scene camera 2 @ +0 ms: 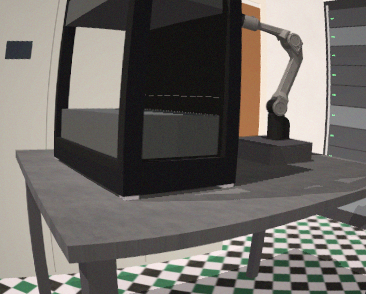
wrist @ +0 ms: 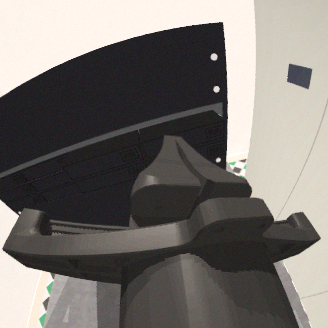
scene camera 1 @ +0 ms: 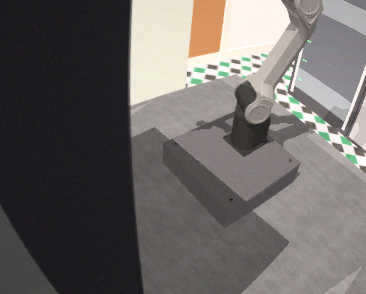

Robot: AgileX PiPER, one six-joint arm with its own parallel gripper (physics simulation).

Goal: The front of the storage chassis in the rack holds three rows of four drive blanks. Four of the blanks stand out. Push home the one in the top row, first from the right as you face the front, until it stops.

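The dark front of the storage chassis shows in the wrist view under a thin grey edge that slopes up to the right. The top-row blank first from the right [wrist: 192,133] shows at the right end, with a square latch mark near the rack's rail. My gripper [wrist: 170,146] is shut and empty, its tip in front of the right part of the blanks, hiding part of the lower rows. Whether it touches a blank cannot be told. In scene camera 2 the gripper is hidden behind the rack [scene camera 2: 132,100] [scene camera 1: 65,125]; in scene camera 1 it is out of view.
The arm's base stands on a dark block [scene camera 1: 225,165] [scene camera 2: 280,150] on the grey table [scene camera 1: 325,210] [scene camera 2: 165,220]. A grey box [scene camera 2: 180,137] sits low in the rack. Another rack [scene camera 1: 332,60] [scene camera 2: 345,75] with green lights stands behind the arm.
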